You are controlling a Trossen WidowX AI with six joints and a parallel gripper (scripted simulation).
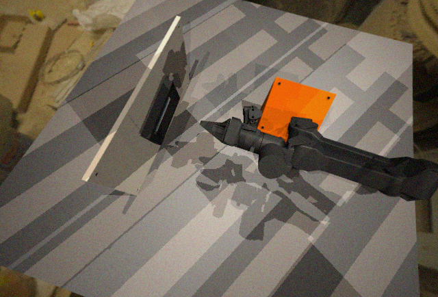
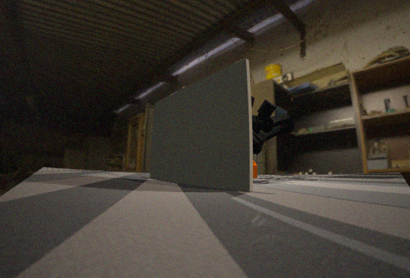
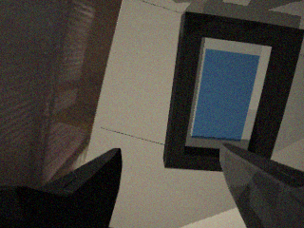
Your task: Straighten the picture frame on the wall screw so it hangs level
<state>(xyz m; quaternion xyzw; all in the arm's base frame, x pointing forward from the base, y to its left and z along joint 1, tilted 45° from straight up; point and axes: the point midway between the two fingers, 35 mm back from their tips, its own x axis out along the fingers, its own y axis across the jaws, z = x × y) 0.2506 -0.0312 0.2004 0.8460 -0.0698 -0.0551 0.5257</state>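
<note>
Now: gripper tip 140 mm short of the picture frame, 70 mm above it and 40 mm to the left of it. Round my gripper tip: grey wall panel (150 mm ahead, 80 mm below, 40 mm to the right).
</note>
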